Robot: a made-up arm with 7 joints. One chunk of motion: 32 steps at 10 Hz.
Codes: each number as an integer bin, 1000 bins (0 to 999) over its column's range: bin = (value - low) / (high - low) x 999, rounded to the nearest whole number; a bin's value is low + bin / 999 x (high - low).
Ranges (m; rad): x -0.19..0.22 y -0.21..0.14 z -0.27..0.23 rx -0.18..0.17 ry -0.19..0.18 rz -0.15..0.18
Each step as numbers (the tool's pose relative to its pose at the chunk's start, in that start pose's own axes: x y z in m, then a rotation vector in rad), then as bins.
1 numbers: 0.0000 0.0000 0.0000 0.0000 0.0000 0.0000
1 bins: 463 599 539 514 513 454
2 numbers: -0.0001 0.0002 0.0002 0.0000 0.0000 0.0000
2 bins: 463 600 540 514 513 454
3 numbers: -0.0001 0.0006 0.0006 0.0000 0.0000 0.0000
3 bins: 463 601 541 514 513 454
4 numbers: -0.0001 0.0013 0.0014 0.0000 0.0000 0.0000
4 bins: 463 603 542 514 513 454
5 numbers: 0.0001 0.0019 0.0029 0.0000 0.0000 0.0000
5 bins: 463 605 545 514 513 454
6 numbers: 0.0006 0.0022 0.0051 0.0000 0.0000 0.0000
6 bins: 464 606 550 514 513 454
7 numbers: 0.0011 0.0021 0.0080 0.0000 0.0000 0.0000
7 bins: 466 605 555 514 513 454
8 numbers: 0.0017 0.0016 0.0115 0.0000 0.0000 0.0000
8 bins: 467 604 562 514 513 454
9 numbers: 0.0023 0.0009 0.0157 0.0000 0.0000 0.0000
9 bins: 469 602 571 514 513 454
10 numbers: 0.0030 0.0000 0.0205 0.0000 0.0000 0.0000
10 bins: 470 599 580 514 513 454
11 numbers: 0.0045 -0.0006 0.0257 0.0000 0.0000 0.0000
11 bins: 474 598 591 514 513 454
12 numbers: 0.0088 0.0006 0.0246 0.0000 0.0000 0.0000
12 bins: 484 601 589 514 513 454
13 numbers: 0.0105 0.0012 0.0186 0.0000 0.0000 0.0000
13 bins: 489 603 577 514 513 454
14 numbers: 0.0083 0.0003 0.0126 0.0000 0.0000 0.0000
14 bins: 483 600 565 514 513 454
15 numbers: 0.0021 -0.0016 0.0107 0.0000 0.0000 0.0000
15 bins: 468 595 561 514 513 454
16 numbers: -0.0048 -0.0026 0.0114 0.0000 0.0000 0.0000
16 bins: 451 592 562 514 513 454
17 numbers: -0.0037 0.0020 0.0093 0.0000 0.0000 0.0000
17 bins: 454 605 558 514 513 454
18 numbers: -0.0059 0.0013 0.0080 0.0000 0.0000 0.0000
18 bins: 449 603 555 514 513 454
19 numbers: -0.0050 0.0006 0.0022 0.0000 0.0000 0.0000
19 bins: 451 601 544 514 513 454
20 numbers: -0.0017 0.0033 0.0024 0.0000 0.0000 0.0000
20 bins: 459 609 544 514 513 454
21 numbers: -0.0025 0.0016 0.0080 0.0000 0.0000 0.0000
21 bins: 457 604 555 514 513 454
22 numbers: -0.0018 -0.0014 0.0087 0.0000 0.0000 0.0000
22 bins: 459 595 557 514 513 454
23 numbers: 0.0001 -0.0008 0.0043 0.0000 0.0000 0.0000
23 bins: 463 597 548 514 513 454
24 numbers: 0.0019 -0.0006 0.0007 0.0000 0.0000 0.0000
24 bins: 468 598 541 514 513 454
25 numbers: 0.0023 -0.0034 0.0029 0.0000 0.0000 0.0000
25 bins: 469 590 545 514 513 454
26 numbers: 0.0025 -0.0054 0.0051 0.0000 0.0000 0.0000
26 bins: 469 584 550 514 513 454
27 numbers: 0.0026 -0.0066 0.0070 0.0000 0.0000 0.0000
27 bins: 469 581 553 514 513 454
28 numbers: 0.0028 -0.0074 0.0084 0.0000 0.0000 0.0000
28 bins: 470 578 556 514 513 454
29 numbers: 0.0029 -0.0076 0.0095 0.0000 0.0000 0.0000
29 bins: 470 578 558 514 513 454
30 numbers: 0.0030 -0.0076 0.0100 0.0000 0.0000 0.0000
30 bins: 470 578 559 514 513 454
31 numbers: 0.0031 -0.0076 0.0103 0.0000 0.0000 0.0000
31 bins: 471 578 560 514 513 454
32 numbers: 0.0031 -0.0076 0.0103 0.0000 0.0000 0.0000
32 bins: 471 578 560 514 513 454
